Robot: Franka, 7 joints.
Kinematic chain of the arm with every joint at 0, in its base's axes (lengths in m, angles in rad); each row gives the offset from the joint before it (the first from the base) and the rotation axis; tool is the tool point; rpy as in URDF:
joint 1: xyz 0 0 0.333 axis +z
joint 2: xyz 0 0 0 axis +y
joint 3: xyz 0 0 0.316 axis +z
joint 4: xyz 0.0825 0 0 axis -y
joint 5: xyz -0.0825 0 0.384 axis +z
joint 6: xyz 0 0 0 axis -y
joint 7: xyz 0.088 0 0 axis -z
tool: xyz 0 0 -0.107 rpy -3.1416 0 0
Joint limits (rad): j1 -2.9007..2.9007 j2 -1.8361..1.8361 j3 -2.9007..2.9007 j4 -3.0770..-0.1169 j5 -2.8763..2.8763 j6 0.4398..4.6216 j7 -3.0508..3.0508
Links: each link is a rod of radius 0.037 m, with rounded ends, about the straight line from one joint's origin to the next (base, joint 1, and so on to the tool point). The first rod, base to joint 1, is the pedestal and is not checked.
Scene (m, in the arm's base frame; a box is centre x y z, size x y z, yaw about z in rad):
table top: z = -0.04
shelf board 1: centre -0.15 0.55 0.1 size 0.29 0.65 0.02 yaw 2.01
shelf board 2: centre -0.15 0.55 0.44 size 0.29 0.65 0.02 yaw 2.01
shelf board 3: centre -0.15 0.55 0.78 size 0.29 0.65 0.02 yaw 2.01
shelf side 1: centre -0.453 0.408 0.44 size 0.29 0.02 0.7 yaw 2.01
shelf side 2: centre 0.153 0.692 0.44 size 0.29 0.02 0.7 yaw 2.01
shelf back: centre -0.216 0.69 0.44 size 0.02 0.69 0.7 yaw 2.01
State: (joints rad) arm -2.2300 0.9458 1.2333 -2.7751 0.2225 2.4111 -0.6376
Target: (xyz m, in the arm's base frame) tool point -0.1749 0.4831 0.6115
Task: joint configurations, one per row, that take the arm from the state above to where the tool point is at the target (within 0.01 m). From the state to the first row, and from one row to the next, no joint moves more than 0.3 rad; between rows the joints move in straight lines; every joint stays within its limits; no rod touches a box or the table.
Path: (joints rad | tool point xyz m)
1: -1.9919 0.8424 1.4893 -2.6695 0.2162 2.4337 -0.6376 | 0.3819 -0.1014 0.2344
2: -1.7537 0.7389 1.7454 -2.5639 0.2099 2.4562 -0.6376 | 0.4430 0.0275 0.3276
3: -1.5156 0.6355 2.0014 -2.4583 0.2035 2.4788 -0.6376 | 0.4249 0.2049 0.4232
4: -1.2774 0.5321 2.2574 -2.3526 0.1972 2.5013 -0.6376 | 0.3031 0.3792 0.5080
5: -1.0393 0.4287 2.5135 -2.2470 0.1909 2.5239 -0.6376 | 0.0878 0.4884 0.5722
6: -0.8011 0.3252 2.7695 -2.1414 0.1846 2.5465 -0.6376 | -0.1749 0.4831 0.6115

